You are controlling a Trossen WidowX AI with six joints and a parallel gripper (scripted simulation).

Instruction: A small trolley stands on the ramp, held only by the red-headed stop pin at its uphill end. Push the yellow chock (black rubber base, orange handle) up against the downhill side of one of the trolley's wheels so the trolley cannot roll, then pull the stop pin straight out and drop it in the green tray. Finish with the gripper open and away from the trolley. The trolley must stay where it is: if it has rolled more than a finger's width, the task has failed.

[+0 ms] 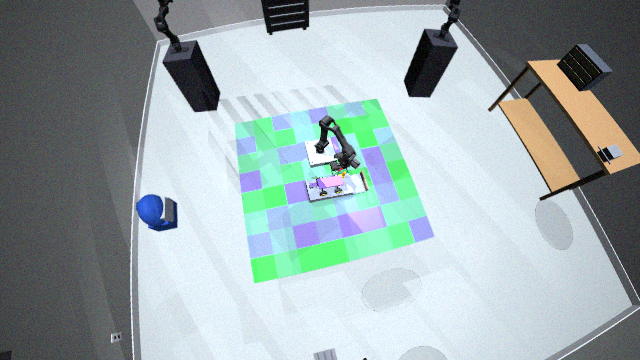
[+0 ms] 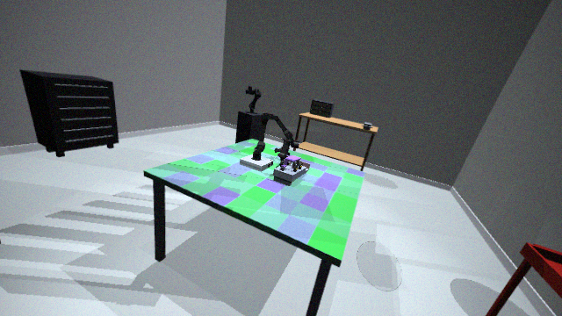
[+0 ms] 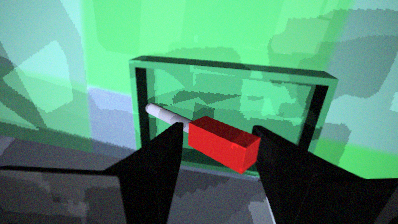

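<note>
Now: the yellow chock 70 mm ahead of my gripper tip, 50 mm above it and 10 mm to the right of it. The rest, counted from my gripper tip: brown block 170 mm to the left, 100 mm ahead; purple trolley 150 mm ahead, 100 mm to the right, 80 mm above; stop pin 10 mm to the right, 10 mm ahead.
</note>
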